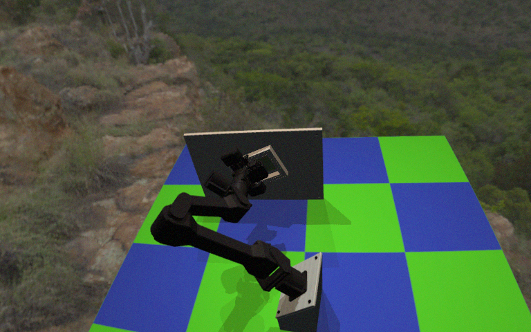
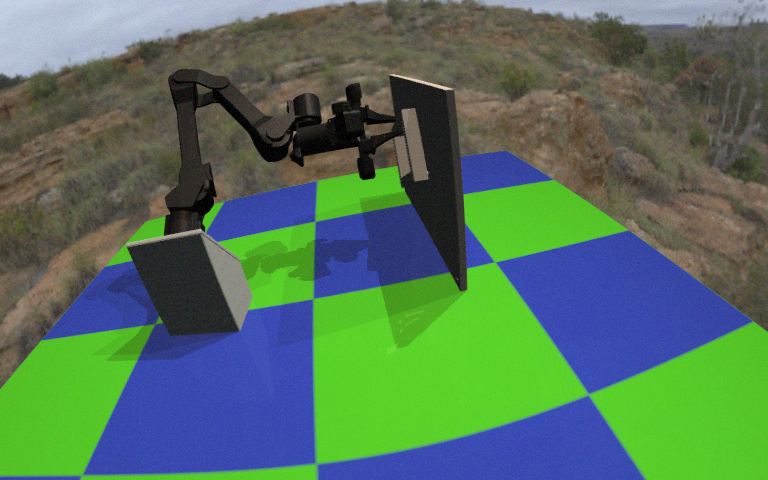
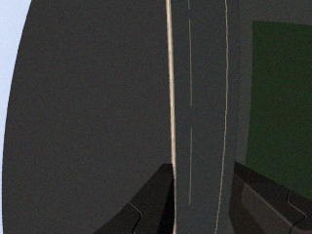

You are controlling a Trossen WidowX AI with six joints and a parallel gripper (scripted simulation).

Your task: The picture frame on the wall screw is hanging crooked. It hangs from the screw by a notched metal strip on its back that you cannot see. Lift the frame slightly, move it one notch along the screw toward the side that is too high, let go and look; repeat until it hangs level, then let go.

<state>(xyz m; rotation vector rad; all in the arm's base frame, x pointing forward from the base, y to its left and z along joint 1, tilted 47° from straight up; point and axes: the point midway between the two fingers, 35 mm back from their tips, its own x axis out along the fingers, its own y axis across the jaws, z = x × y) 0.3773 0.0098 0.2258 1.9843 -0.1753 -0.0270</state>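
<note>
The picture frame lies 2 cm to the right of my gripper tip and 5 cm below it. Round my gripper tip: wall panel (2 cm ahead, 1 cm to the right, 7 cm below).
</note>
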